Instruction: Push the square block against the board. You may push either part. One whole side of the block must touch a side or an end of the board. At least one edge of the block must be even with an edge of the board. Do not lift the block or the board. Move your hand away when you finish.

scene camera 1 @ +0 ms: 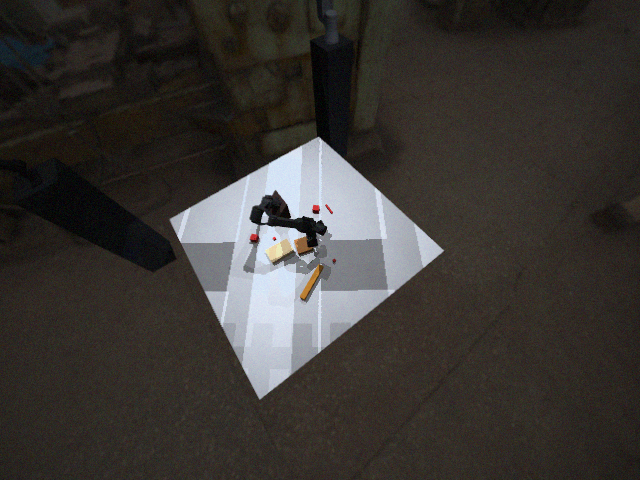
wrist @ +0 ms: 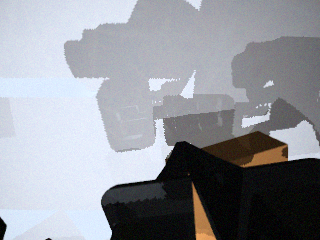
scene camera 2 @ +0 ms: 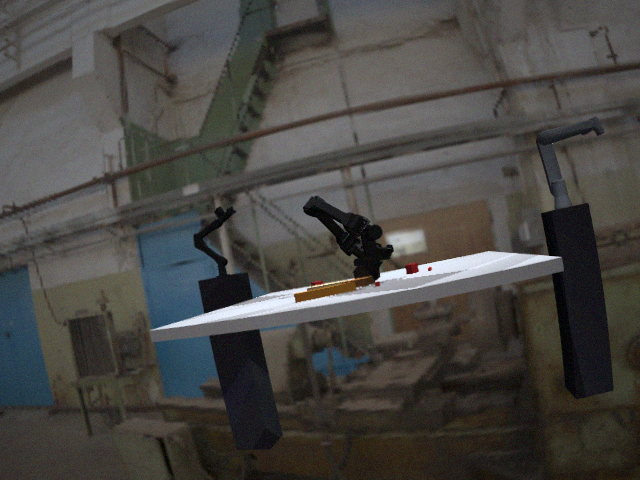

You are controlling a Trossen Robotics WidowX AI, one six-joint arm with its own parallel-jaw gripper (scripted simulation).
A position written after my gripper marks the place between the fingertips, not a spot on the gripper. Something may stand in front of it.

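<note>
Visible: my gripper (scene camera 2: 376,280), and the same gripper in the wrist view (wrist: 180,146).
</note>
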